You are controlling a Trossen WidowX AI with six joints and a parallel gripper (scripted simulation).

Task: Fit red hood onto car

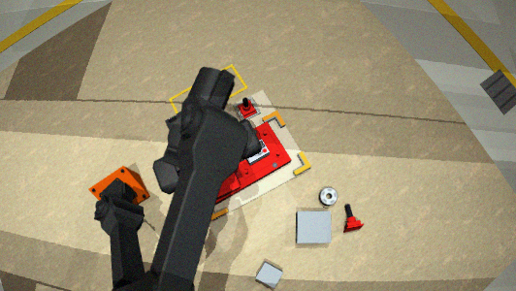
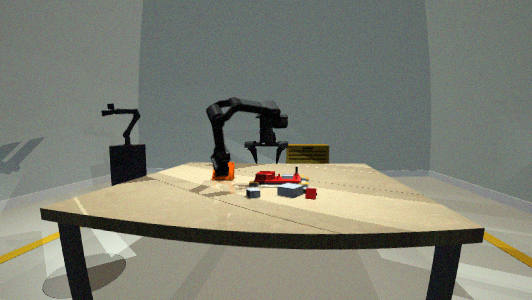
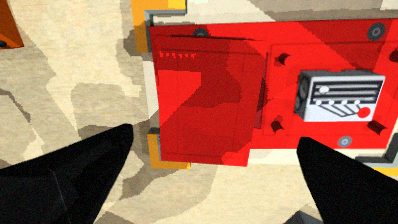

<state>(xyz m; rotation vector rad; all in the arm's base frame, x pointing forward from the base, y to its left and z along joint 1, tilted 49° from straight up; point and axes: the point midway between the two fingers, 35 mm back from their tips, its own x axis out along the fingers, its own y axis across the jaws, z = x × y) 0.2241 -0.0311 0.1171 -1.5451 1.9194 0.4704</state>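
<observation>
My gripper tip is now 5 cm above the red hood. Also, from my gripper tip: pale jig plate 7 cm ahead, 1 cm to the left, 8 cm below; grey engine block 9 cm ahead, 1 cm to the right, 7 cm below.
</observation>
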